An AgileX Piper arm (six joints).
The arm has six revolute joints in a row. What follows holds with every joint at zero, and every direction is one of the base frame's.
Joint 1 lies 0.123 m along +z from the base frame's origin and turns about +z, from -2.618 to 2.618 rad.
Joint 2 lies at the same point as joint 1 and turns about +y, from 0 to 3.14 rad.
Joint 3 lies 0.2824 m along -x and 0.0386 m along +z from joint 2 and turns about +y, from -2.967 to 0 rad.
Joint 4 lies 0.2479 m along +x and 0.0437 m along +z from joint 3 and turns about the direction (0.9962, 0, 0.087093), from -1.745 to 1.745 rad.
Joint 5 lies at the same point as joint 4 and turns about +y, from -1.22 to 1.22 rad.
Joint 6 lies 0.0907 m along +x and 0.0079 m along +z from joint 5 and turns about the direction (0.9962, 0, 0.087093), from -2.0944 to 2.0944 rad.
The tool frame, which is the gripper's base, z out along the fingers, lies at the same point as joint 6; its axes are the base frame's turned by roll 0, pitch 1.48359 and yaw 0 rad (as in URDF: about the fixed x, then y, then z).
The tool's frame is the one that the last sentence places.
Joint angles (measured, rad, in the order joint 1, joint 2, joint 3, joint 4, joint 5, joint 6), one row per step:
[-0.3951, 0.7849, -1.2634, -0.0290, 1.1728, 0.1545]
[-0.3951, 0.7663, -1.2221, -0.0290, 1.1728, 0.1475]
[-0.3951, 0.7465, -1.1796, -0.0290, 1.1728, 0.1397]
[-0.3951, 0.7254, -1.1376, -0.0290, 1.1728, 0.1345]
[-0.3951, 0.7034, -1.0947, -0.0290, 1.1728, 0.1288]
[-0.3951, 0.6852, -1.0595, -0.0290, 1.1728, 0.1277]
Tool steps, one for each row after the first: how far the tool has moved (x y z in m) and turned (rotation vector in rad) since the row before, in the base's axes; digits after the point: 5 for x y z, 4 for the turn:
[-0.00182, 0.00076, -0.00951, 0.0035, 0.0233, 0.0041]
[-0.00214, 0.00089, -0.00985, 0.0030, 0.0235, 0.0047]
[-0.00260, 0.00108, -0.00972, 0.0043, 0.0210, 0.0032]
[-0.00281, 0.00117, -0.01002, 0.0040, 0.0211, 0.0036]
[-0.00237, 0.00099, -0.00831, 0.0058, 0.0160, 0.0007]

